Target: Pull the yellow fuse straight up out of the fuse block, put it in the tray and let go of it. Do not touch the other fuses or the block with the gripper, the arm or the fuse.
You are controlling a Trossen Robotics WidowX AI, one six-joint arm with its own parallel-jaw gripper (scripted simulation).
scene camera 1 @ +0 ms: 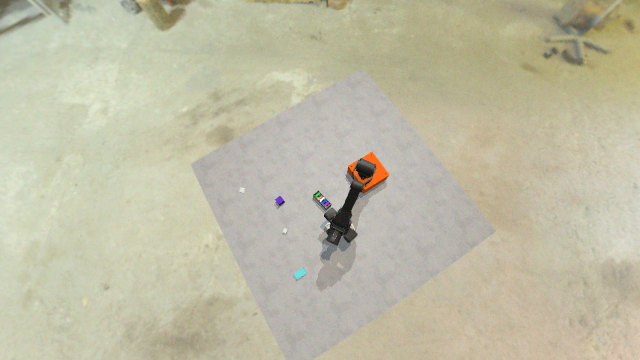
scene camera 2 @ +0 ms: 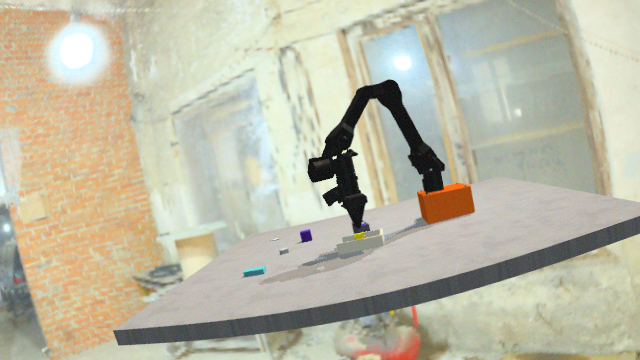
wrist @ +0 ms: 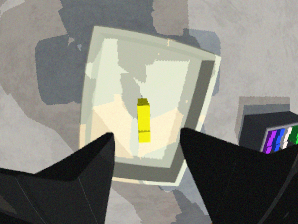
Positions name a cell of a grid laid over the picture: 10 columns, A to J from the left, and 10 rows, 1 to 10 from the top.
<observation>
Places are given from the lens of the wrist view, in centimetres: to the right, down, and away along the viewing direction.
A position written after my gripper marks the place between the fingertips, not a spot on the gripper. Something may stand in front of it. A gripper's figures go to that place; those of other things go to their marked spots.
my gripper (wrist: E7): 0, 2, 10
cream tray (wrist: F4): 3, -3, 14
</observation>
